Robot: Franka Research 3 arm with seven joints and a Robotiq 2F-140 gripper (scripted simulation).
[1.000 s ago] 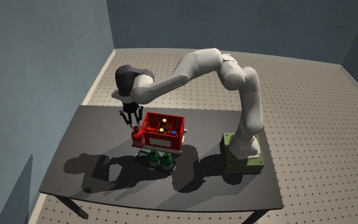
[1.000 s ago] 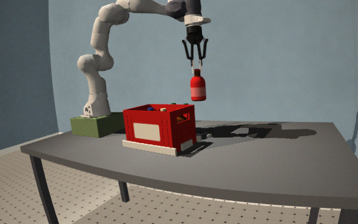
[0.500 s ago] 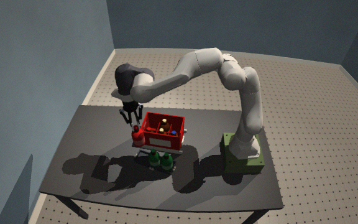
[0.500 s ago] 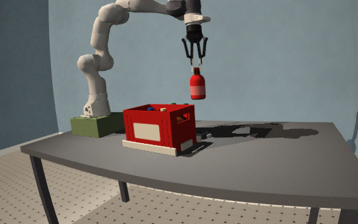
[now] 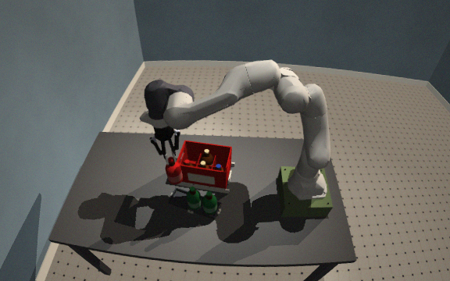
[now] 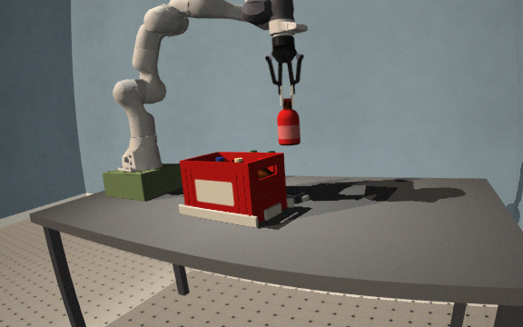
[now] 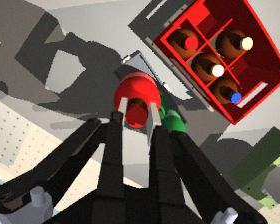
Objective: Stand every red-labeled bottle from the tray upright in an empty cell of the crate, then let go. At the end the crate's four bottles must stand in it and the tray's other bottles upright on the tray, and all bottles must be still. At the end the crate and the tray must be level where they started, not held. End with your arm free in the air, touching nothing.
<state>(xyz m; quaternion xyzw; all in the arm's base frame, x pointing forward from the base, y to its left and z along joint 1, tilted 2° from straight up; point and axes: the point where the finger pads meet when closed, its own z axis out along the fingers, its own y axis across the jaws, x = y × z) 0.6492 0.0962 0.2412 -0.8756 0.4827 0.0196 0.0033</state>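
My gripper is now 90 mm above the red-labeled bottle. From my hand the other things lie so: red crate 270 mm below, 190 mm to the right, 110 mm behind.
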